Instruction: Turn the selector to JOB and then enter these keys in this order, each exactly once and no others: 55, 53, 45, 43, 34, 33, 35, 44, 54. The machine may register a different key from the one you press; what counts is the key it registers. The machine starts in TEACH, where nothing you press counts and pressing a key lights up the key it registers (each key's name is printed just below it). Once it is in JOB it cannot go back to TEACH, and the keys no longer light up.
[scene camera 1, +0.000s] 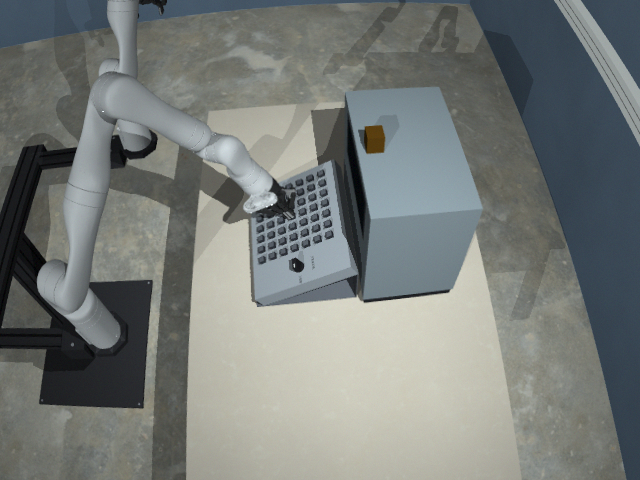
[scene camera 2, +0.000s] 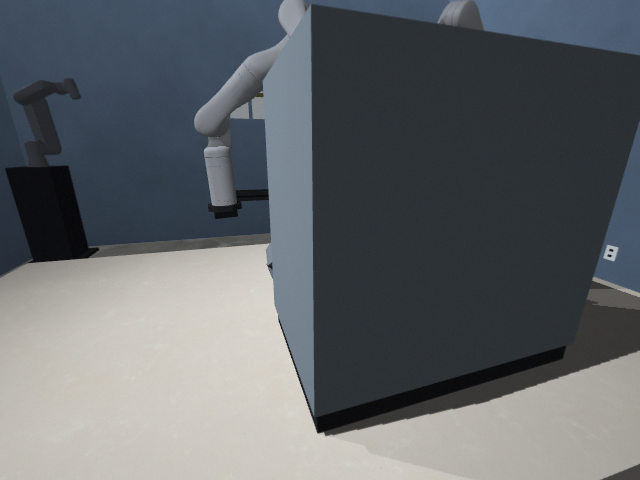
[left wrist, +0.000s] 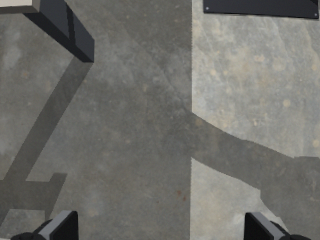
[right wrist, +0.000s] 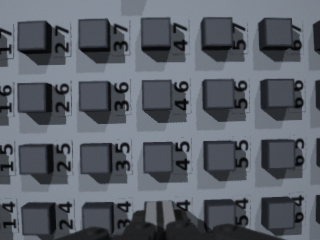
right gripper: scene camera 1; right wrist; not seen in scene camera 2 (hidden by a large grey cabinet); not seen in the left wrist view (out of frame)
same spot on right gripper: (right wrist: 158, 212) = (scene camera 1: 287, 214)
